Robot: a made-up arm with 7 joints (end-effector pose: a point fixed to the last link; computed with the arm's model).
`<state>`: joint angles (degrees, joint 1 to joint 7).
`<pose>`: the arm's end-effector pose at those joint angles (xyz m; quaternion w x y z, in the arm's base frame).
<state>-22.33 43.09 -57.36 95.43 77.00 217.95 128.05</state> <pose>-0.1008 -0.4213 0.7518 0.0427 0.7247 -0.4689 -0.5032</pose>
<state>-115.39 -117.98 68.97 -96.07 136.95 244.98 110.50</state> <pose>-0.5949 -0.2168 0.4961 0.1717 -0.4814 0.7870 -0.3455</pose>
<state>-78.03 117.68 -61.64 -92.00 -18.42 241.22 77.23</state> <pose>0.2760 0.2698 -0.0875 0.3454 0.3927 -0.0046 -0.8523</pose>
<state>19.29 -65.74 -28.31 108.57 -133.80 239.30 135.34</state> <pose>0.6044 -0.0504 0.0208 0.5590 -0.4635 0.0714 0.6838</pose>
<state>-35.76 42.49 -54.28 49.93 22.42 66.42 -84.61</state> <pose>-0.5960 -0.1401 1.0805 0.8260 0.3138 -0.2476 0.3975</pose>
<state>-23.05 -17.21 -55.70 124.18 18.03 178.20 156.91</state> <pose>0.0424 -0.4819 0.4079 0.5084 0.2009 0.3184 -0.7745</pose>
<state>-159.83 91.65 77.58 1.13 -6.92 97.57 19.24</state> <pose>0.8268 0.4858 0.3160 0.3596 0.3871 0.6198 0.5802</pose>
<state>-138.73 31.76 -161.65 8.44 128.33 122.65 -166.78</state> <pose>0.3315 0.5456 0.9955 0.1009 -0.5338 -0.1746 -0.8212</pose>
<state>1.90 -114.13 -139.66 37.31 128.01 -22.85 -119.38</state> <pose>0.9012 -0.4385 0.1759 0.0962 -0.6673 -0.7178 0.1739</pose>
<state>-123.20 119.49 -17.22 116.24 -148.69 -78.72 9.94</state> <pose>0.1795 0.5302 0.7155 0.0561 0.7205 0.6874 0.0720</pose>
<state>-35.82 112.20 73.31 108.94 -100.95 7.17 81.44</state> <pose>0.0897 0.6765 0.3265 0.5104 -0.2622 -0.0385 0.8181</pose>
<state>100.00 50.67 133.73 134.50 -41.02 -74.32 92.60</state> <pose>-0.2710 -0.2194 0.1484 0.2157 -0.2466 -0.0059 -0.9448</pose>
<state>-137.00 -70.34 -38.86 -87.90 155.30 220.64 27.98</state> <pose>0.0457 -0.4502 0.6909 0.0265 0.7362 -0.0204 -0.6760</pose>
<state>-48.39 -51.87 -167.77 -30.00 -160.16 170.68 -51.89</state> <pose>0.3794 -0.7036 0.5955 0.6808 0.0268 -0.2505 0.6878</pose>
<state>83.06 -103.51 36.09 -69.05 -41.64 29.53 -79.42</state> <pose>0.4954 0.5499 0.7105 0.1500 0.4273 0.6964 0.5567</pose>
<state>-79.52 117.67 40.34 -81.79 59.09 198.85 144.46</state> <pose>-0.3749 0.2423 -0.2112 0.0559 -0.2123 -0.1234 0.9678</pose>
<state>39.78 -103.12 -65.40 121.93 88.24 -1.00 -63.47</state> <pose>0.2641 -0.4474 0.0612 0.0582 -0.9495 0.1809 0.2497</pose>
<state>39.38 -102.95 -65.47 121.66 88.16 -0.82 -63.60</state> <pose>0.2648 -0.4490 0.0605 0.0589 -0.9500 0.1801 0.2482</pose>
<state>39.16 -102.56 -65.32 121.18 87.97 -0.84 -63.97</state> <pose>0.2689 -0.4484 0.0568 0.0642 -0.9508 0.1740 0.2480</pose>
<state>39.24 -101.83 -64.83 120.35 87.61 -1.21 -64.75</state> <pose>0.2786 -0.4441 0.0484 0.0769 -0.9520 0.1590 0.2499</pose>
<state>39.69 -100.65 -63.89 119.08 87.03 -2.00 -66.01</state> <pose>0.2953 -0.4341 0.0339 0.0989 -0.9530 0.1326 0.2540</pose>
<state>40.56 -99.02 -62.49 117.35 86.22 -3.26 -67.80</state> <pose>0.3196 -0.4168 0.0139 0.1303 -0.9521 0.0937 0.2601</pose>
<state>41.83 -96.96 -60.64 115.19 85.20 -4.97 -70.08</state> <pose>0.3505 -0.3902 -0.0107 0.1704 -0.9474 0.0427 0.2676</pose>
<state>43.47 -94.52 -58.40 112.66 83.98 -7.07 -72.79</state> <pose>0.3865 -0.3527 -0.0379 0.2170 -0.9362 -0.0194 0.2756</pose>
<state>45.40 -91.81 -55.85 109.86 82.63 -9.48 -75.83</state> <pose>0.4248 -0.3037 -0.0651 0.2677 -0.9165 -0.0895 0.2834</pose>
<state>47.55 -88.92 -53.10 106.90 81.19 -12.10 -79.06</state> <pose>0.4624 -0.2436 -0.0896 0.3193 -0.8871 -0.1641 0.2902</pose>
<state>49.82 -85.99 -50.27 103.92 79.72 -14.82 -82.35</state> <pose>0.4958 -0.1750 -0.1093 0.3690 -0.8481 -0.2387 0.2961</pose>
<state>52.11 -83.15 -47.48 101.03 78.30 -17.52 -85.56</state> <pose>0.5226 -0.1017 -0.1229 0.4142 -0.8015 -0.3091 0.3007</pose>
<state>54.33 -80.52 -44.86 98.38 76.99 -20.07 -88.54</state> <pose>0.5413 -0.0285 -0.1302 0.4531 -0.7509 -0.3717 0.3044</pose>
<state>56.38 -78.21 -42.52 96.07 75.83 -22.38 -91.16</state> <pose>0.5521 0.0394 -0.1322 0.4849 -0.7004 -0.4239 0.3076</pose>
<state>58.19 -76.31 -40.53 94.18 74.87 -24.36 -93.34</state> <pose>0.5560 0.0982 -0.1309 0.5095 -0.6541 -0.4647 0.3108</pose>
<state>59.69 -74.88 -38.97 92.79 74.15 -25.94 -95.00</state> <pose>0.5552 0.1444 -0.1283 0.5272 -0.6160 -0.4939 0.3141</pose>
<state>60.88 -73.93 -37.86 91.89 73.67 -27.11 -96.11</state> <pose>0.5517 0.1774 -0.1261 0.5389 -0.5879 -0.5128 0.3179</pose>
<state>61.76 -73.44 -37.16 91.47 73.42 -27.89 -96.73</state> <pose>0.5469 0.1974 -0.1253 0.5457 -0.5703 -0.5226 0.3222</pose>
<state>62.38 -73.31 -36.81 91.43 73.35 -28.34 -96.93</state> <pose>0.5420 0.2068 -0.1261 0.5488 -0.5620 -0.5256 0.3267</pose>
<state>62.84 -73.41 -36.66 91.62 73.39 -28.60 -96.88</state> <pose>0.5372 0.2097 -0.1281 0.5496 -0.5592 -0.5247 0.3316</pose>
